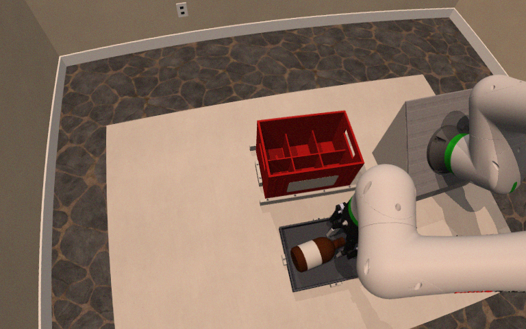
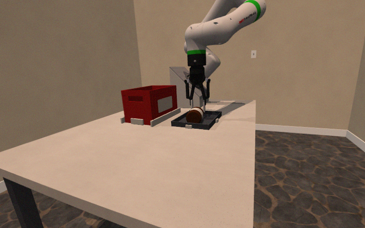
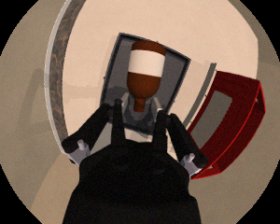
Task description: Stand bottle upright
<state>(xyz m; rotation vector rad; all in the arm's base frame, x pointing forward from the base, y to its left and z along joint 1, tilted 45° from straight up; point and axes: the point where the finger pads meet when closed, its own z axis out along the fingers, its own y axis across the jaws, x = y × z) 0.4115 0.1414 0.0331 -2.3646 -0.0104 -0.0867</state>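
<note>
My gripper is now 5 cm short of the brown bottle and 3 cm above it. From my hand the other things lie so: red crate: 27 cm to the right, 1 cm behind, 1 cm above; then dark grey tray: 6 cm below, 2 cm ahead.
</note>
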